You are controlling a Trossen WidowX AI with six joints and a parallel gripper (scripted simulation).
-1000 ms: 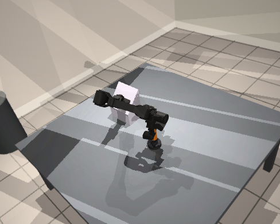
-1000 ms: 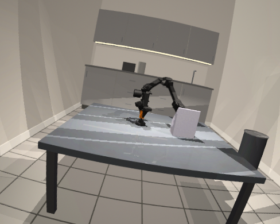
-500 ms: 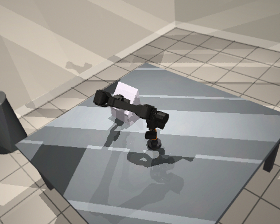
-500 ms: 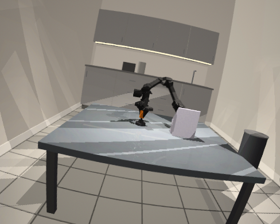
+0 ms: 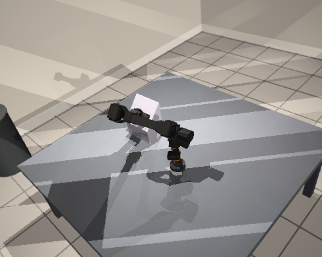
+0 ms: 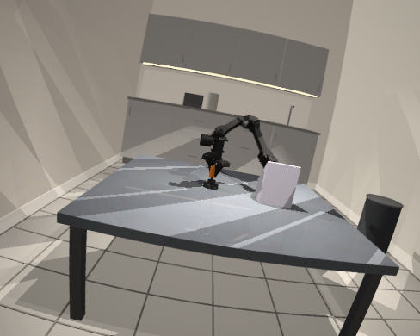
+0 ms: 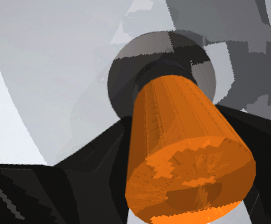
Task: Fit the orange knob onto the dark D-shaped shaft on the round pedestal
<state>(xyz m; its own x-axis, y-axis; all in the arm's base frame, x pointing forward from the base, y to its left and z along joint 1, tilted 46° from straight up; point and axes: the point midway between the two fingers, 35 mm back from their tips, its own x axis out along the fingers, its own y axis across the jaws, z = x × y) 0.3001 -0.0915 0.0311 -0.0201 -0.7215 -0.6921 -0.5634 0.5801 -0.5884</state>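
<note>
Right now the orange knob is 2 cm above my gripper tip. Also, from my gripper tip: round dark pedestal (4 cm below).
</note>
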